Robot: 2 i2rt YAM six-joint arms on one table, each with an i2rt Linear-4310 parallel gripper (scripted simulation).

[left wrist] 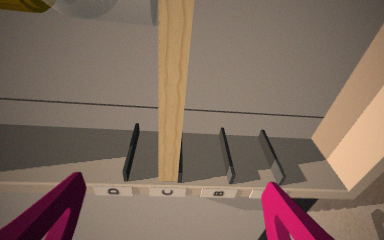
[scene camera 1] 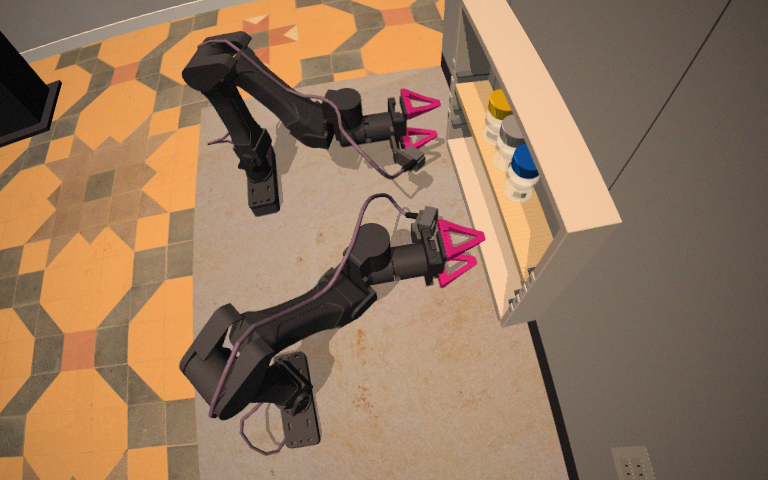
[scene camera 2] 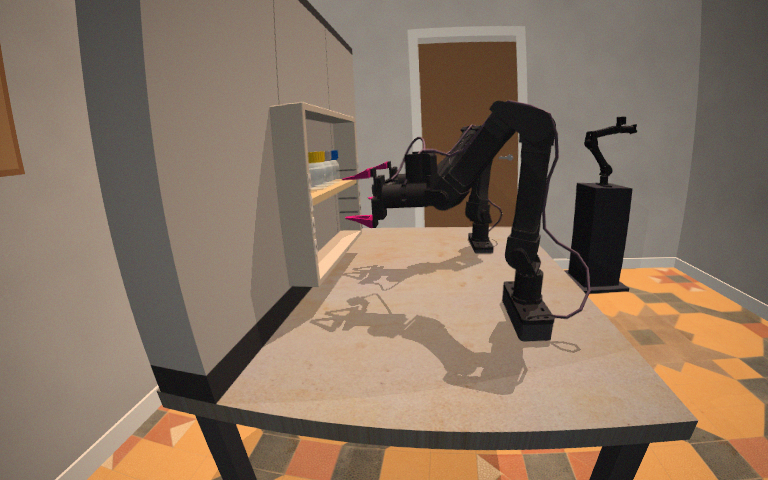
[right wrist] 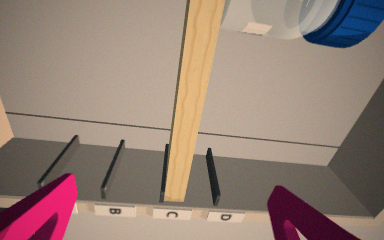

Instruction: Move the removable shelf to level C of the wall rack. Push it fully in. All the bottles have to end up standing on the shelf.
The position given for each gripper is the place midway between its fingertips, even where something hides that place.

Observation:
In view: the left gripper (scene camera 1: 438,118), the right gripper (scene camera 1: 480,248), a wooden shelf (scene camera 1: 529,236), a blue-capped bottle (scene camera 1: 519,184), a grey-capped bottle (scene camera 1: 510,134), a yellow-capped bottle (scene camera 1: 498,107) and a wall rack (scene camera 2: 288,123).
The left gripper also shows in the left wrist view (left wrist: 177,184) and in scene camera 2 (scene camera 2: 344,198). The right gripper shows as well in the right wrist view (right wrist: 179,189). The wall rack also shows in the left wrist view (left wrist: 44,155) and in the right wrist view (right wrist: 340,191). The left wrist view misses the blue-capped bottle: it is out of frame. The left wrist view misses the grey-capped bottle: it is out of frame.

